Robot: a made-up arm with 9 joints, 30 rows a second.
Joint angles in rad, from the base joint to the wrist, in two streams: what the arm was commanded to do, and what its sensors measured. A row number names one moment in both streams.
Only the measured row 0 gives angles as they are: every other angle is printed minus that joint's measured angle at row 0.
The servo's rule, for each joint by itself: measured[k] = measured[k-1] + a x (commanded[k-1-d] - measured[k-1]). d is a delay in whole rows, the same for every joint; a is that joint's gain. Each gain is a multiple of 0.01, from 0.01 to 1. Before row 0 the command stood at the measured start. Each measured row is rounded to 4 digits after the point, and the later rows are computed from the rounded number. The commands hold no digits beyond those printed.
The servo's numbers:
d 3
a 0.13 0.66 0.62 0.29 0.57 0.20 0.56 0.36 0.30
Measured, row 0: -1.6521, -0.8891, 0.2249, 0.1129, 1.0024, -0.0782, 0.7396, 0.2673, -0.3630
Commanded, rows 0 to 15: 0.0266, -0.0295, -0.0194, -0.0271, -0.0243, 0.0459, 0.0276, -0.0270, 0.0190; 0.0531, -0.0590, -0.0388, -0.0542, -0.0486, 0.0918, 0.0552, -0.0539, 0.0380; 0.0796, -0.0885, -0.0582, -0.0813, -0.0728, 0.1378, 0.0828, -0.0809, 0.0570; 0.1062, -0.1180, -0.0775, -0.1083, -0.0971, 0.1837, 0.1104, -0.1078, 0.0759; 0.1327, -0.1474, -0.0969, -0.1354, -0.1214, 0.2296, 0.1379, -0.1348, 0.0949; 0.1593, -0.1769, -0.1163, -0.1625, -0.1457, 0.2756, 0.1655, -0.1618, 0.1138; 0.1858, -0.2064, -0.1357, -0.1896, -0.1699, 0.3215, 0.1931, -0.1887, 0.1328; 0.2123, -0.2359, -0.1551, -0.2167, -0.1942, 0.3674, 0.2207, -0.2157, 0.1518; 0.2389, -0.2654, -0.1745, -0.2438, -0.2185, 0.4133, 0.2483, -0.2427, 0.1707; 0.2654, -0.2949, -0.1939, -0.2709, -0.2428, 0.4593, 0.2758, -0.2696, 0.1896; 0.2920, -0.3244, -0.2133, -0.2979, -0.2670, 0.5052, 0.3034, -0.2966, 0.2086; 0.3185, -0.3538, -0.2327, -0.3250, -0.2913, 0.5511, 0.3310, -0.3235, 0.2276; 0.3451, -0.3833, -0.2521, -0.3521, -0.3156, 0.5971, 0.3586, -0.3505, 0.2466; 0.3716, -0.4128, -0.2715, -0.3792, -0.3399, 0.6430, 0.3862, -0.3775, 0.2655; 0.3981, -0.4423, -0.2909, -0.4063, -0.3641, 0.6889, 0.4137, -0.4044, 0.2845; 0.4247, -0.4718, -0.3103, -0.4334, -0.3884, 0.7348, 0.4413, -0.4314, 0.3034
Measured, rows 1 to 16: 0.0000, 0.0000, 0.0000, 0.0000, 0.0000, 0.0000, 0.0000, 0.0000, 0.0000; 0.0000, 0.0000, 0.0000, 0.0000, 0.0000, 0.0000, 0.0000, 0.0000, 0.0000; 0.0000, 0.0000, 0.0000, 0.0000, 0.0000, 0.0000, 0.0000, 0.0000, 0.0000; 0.0035, -0.0195, -0.0120, -0.0079, -0.0139, 0.0092, 0.0155, -0.0097, 0.0057; 0.0099, -0.0456, -0.0286, -0.0213, -0.0337, 0.0257, 0.0377, -0.0256, 0.0154; 0.0190, -0.0739, -0.0470, -0.0387, -0.0560, 0.0481, 0.0630, -0.0455, 0.0279; 0.0303, -0.1030, -0.0659, -0.0589, -0.0794, 0.0752, 0.0895, -0.0679, 0.0423; 0.0436, -0.1323, -0.0851, -0.0811, -0.1033, 0.1061, 0.1166, -0.0920, 0.0581; 0.0586, -0.1617, -0.1044, -0.1047, -0.1275, 0.1400, 0.1440, -0.1171, 0.0748; 0.0751, -0.1912, -0.1238, -0.1293, -0.1517, 0.1763, 0.1715, -0.1429, 0.0922; 0.0929, -0.2207, -0.1432, -0.1546, -0.1759, 0.2145, 0.1991, -0.1691, 0.1101; 0.1119, -0.2502, -0.1626, -0.1805, -0.2002, 0.2543, 0.2267, -0.1956, 0.1283; 0.1319, -0.2797, -0.1820, -0.2067, -0.2245, 0.2953, 0.2542, -0.2222, 0.1467; 0.1527, -0.3092, -0.2014, -0.2331, -0.2487, 0.3373, 0.2818, -0.2490, 0.1653; 0.1743, -0.3386, -0.2208, -0.2598, -0.2730, 0.3801, 0.3094, -0.2758, 0.1840; 0.1965, -0.3681, -0.2402, -0.2866, -0.2973, 0.4235, 0.3370, -0.3027, 0.2028
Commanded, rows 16 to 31: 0.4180, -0.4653, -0.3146, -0.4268, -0.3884, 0.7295, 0.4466, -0.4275, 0.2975; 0.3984, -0.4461, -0.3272, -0.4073, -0.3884, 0.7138, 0.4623, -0.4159, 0.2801; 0.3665, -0.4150, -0.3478, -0.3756, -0.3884, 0.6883, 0.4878, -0.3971, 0.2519; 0.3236, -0.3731, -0.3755, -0.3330, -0.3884, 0.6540, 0.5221, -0.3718, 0.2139; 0.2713, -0.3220, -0.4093, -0.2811, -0.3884, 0.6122, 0.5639, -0.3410, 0.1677; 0.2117, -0.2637, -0.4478, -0.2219, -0.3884, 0.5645, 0.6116, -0.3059, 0.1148; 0.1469, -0.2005, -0.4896, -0.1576, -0.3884, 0.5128, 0.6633, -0.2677, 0.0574; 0.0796, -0.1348, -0.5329, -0.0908, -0.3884, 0.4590, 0.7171, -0.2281, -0.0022; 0.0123, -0.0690, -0.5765, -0.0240, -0.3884, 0.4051, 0.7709, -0.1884, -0.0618; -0.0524, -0.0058, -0.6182, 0.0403, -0.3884, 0.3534, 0.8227, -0.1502, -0.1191; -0.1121, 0.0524, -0.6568, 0.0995, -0.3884, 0.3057, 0.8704, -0.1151, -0.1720; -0.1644, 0.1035, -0.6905, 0.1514, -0.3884, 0.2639, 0.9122, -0.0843, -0.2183; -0.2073, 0.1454, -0.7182, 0.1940, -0.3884, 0.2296, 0.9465, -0.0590, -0.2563; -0.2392, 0.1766, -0.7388, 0.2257, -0.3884, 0.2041, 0.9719, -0.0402, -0.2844; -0.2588, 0.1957, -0.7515, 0.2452, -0.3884, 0.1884, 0.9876, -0.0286, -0.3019; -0.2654, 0.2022, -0.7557, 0.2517, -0.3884, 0.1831, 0.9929, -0.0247, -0.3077
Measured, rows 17 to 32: 0.2193, -0.3976, -0.2596, -0.3135, -0.3216, 0.4674, 0.3646, -0.3296, 0.2216; 0.2425, -0.4271, -0.2790, -0.3404, -0.3458, 0.5117, 0.3921, -0.3565, 0.2405; 0.2662, -0.4566, -0.2984, -0.3674, -0.3701, 0.5563, 0.4197, -0.3835, 0.2594; 0.2859, -0.4623, -0.3084, -0.3846, -0.3805, 0.5909, 0.4348, -0.3993, 0.2708; 0.3005, -0.4516, -0.3201, -0.3912, -0.3850, 0.6155, 0.4502, -0.4053, 0.2736; 0.3091, -0.4274, -0.3373, -0.3867, -0.3869, 0.6301, 0.4713, -0.4023, 0.2671; 0.3110, -0.3916, -0.3610, -0.3711, -0.3878, 0.6349, 0.4997, -0.3913, 0.2511; 0.3058, -0.3457, -0.3909, -0.3450, -0.3881, 0.6304, 0.5357, -0.3732, 0.2261; 0.2936, -0.2916, -0.4262, -0.3093, -0.3883, 0.6172, 0.5782, -0.3490, 0.1927; 0.2745, -0.2315, -0.4655, -0.2653, -0.3884, 0.5963, 0.6259, -0.3197, 0.1521; 0.2492, -0.1677, -0.5073, -0.2147, -0.3884, 0.5688, 0.6770, -0.2867, 0.1058; 0.2184, -0.1026, -0.5502, -0.1594, -0.3884, 0.5361, 0.7296, -0.2513, 0.0555; 0.1832, -0.0387, -0.5924, -0.1015, -0.3884, 0.4996, 0.7817, -0.2149, 0.0031; 0.1448, 0.0214, -0.6323, -0.0432, -0.3884, 0.4608, 0.8314, -0.1790, -0.0494; 0.1046, 0.0756, -0.6684, 0.0132, -0.3884, 0.4214, 0.8766, -0.1449, -0.1001; 0.0641, 0.1217, -0.6993, 0.0656, -0.3884, 0.3830, 0.9157, -0.1140, -0.1470
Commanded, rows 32 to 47: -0.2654, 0.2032, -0.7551, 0.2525, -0.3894, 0.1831, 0.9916, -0.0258, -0.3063; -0.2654, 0.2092, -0.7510, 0.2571, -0.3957, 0.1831, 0.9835, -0.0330, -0.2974; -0.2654, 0.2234, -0.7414, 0.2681, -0.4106, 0.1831, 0.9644, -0.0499, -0.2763; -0.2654, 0.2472, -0.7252, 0.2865, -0.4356, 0.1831, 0.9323, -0.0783, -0.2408; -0.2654, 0.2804, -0.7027, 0.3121, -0.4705, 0.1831, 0.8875, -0.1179, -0.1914; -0.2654, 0.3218, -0.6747, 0.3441, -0.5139, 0.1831, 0.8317, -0.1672, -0.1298; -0.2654, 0.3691, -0.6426, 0.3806, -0.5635, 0.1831, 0.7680, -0.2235, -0.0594; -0.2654, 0.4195, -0.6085, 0.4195, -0.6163, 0.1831, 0.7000, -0.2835, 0.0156; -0.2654, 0.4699, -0.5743, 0.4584, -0.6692, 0.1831, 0.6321, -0.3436, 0.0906; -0.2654, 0.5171, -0.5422, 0.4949, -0.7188, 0.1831, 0.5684, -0.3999, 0.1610; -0.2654, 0.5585, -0.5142, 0.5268, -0.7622, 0.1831, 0.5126, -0.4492, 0.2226; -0.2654, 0.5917, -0.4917, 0.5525, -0.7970, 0.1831, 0.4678, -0.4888, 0.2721; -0.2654, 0.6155, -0.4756, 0.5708, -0.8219, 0.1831, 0.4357, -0.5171, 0.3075; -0.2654, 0.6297, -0.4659, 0.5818, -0.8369, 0.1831, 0.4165, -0.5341, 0.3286; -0.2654, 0.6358, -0.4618, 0.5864, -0.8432, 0.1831, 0.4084, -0.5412, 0.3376; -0.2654, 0.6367, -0.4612, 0.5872, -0.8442, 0.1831, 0.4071, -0.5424, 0.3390
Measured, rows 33 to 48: 0.0247, 0.1579, -0.7238, 0.1120, -0.3884, 0.3472, 0.9472, -0.0874, -0.1882; -0.0122, 0.1828, -0.7410, 0.1506, -0.3884, 0.3154, 0.9698, -0.0662, -0.2223; -0.0451, 0.1956, -0.7501, 0.1799, -0.3884, 0.2889, 0.9827, -0.0513, -0.2479; -0.0737, 0.2006, -0.7532, 0.2010, -0.3890, 0.2677, 0.9877, -0.0421, -0.2654; -0.0986, 0.2063, -0.7518, 0.2173, -0.3928, 0.2508, 0.9853, -0.0388, -0.2750; -0.1203, 0.2176, -0.7454, 0.2320, -0.4029, 0.2373, 0.9736, -0.0428, -0.2754; -0.1392, 0.2371, -0.7329, 0.2478, -0.4215, 0.2265, 0.9505, -0.0556, -0.2650; -0.1556, 0.2657, -0.7142, 0.2664, -0.4494, 0.2178, 0.9152, -0.0780, -0.2429; -0.1699, 0.3027, -0.6897, 0.2889, -0.4862, 0.2109, 0.8684, -0.1101, -0.2090; -0.1823, 0.3465, -0.6605, 0.3155, -0.5303, 0.2053, 0.8122, -0.1509, -0.1641; -0.1931, 0.3947, -0.6283, 0.3457, -0.5793, 0.2009, 0.7494, -0.1986, -0.1102; -0.2025, 0.4443, -0.5948, 0.3784, -0.6305, 0.1973, 0.6837, -0.2508, -0.0500; -0.2107, 0.4923, -0.5622, 0.4122, -0.6808, 0.1945, 0.6191, -0.3045, 0.0133; -0.2178, 0.5360, -0.5324, 0.4454, -0.7272, 0.1922, 0.5595, -0.3566, 0.0761; -0.2240, 0.5728, -0.5072, 0.4765, -0.7670, 0.1904, 0.5081, -0.4042, 0.1349; -0.2294, 0.6010, -0.4876, 0.5038, -0.7983, 0.1889, 0.4676, -0.4448, 0.1867
